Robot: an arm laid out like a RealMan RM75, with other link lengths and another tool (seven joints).
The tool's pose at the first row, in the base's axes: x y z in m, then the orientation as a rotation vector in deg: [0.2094, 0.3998, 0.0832, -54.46, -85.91, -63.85]
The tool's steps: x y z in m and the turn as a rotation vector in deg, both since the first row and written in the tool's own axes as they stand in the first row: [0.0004, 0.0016, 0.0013, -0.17, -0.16, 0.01]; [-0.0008, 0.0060, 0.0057, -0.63, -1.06, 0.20]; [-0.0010, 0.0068, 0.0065, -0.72, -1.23, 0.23]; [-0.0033, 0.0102, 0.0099, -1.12, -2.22, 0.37]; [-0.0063, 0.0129, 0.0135, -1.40, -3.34, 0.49]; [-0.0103, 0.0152, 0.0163, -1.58, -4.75, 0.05]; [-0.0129, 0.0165, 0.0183, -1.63, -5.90, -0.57]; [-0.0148, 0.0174, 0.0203, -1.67, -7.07, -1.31]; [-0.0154, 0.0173, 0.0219, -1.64, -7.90, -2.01]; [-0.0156, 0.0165, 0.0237, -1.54, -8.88, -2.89]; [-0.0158, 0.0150, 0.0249, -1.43, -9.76, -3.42]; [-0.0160, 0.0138, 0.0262, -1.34, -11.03, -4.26]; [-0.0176, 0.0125, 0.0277, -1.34, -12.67, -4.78]
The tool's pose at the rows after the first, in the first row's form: [0.2105, 0.4015, 0.0838, -54.69, -85.96, -63.93]; [0.2138, 0.4069, 0.0830, -55.75, -86.37, -63.89]; [0.2144, 0.4078, 0.0829, -55.95, -86.45, -63.89]; [0.2172, 0.4120, 0.0810, -57.00, -86.98, -63.80]; [0.2194, 0.4161, 0.0783, -58.04, -87.68, -63.57]; [0.2216, 0.4193, 0.0746, -58.85, -89.01, -63.56]; [0.2228, 0.4215, 0.0721, -59.28, -90.31, -63.65]; [0.2235, 0.4236, 0.0702, -59.62, -91.71, -63.81]; [0.2231, 0.4251, 0.0695, -59.71, -92.84, -63.99]; [0.2219, 0.4266, 0.0690, -59.73, -94.24, -64.19]; [0.2203, 0.4274, 0.0685, -59.90, -95.34, -64.15]; [0.2188, 0.4283, 0.0680, -60.14, -96.95, -64.21]; [0.2175, 0.4293, 0.0660, -60.92, -98.61, -63.97]
